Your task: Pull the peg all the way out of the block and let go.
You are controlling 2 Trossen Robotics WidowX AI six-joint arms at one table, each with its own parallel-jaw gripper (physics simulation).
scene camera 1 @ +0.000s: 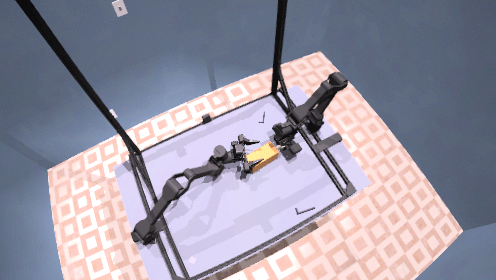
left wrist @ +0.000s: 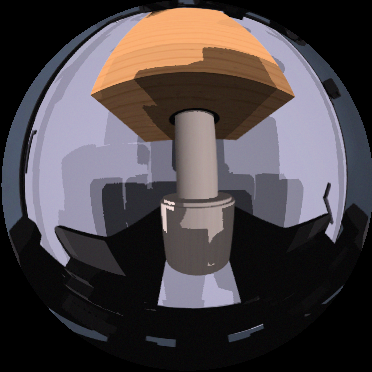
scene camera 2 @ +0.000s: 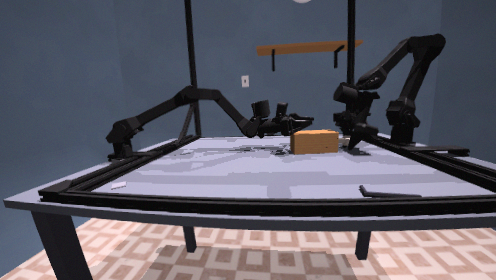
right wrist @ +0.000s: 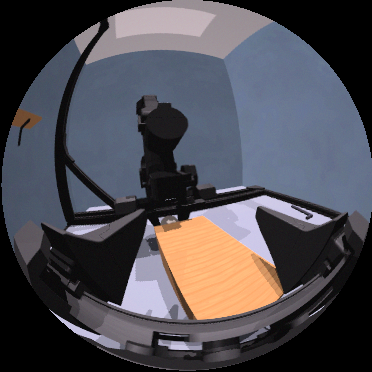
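The orange wooden block is low at the table, right of its middle in both scene views. The grey peg has its shaft end in the block's hole and its wider head outside. My left gripper is shut on the peg's head, at the block's right end in the scene views. My right gripper is open and empty, its fingers spread at the block's other end, near or above its top. Whether they touch it is unclear. The peg's inserted part is hidden.
Black frame rails edge the table, with tall posts rising from them. A black angle bracket lies near the front right. Another angle bracket lies at the back. A wall shelf hangs behind.
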